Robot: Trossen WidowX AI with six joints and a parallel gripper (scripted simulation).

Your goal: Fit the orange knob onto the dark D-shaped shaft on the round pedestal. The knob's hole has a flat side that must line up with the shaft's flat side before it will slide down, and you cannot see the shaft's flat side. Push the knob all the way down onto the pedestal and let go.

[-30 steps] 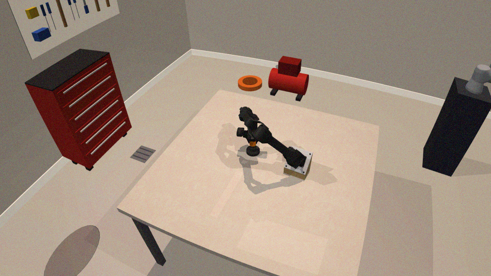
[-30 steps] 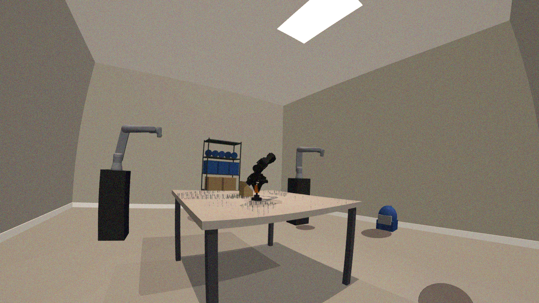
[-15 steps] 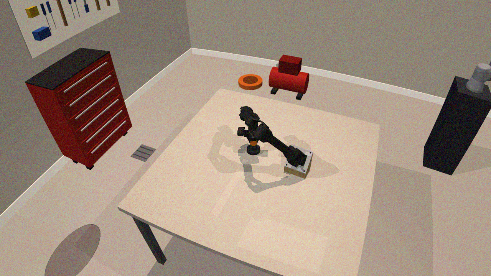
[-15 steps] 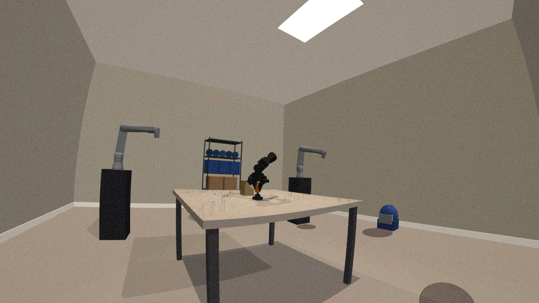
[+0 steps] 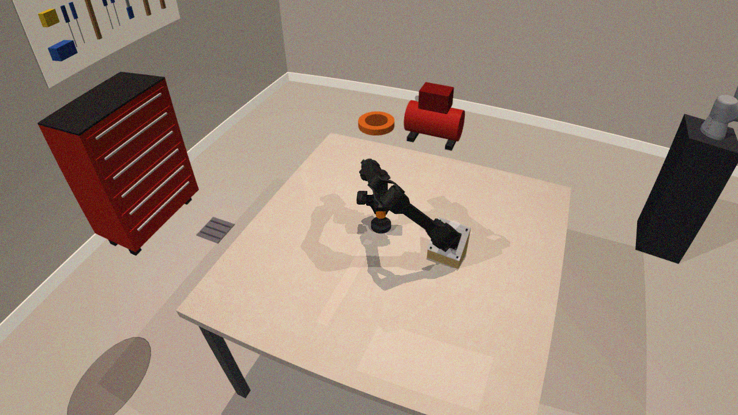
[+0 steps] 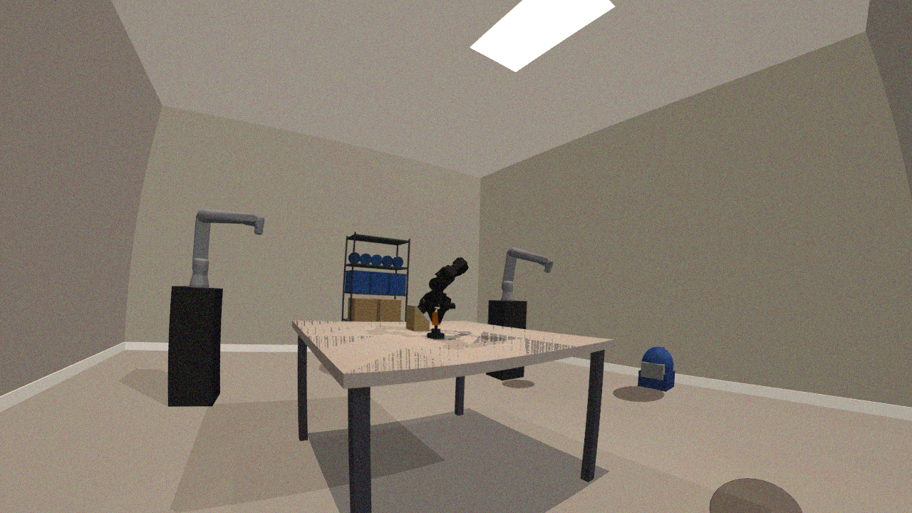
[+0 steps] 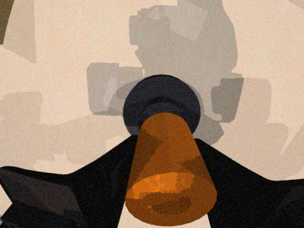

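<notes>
My gripper tip is now 20 mm below the orange knob. From my gripper tip the other things lie so: round pedestal 40 mm below.
</notes>
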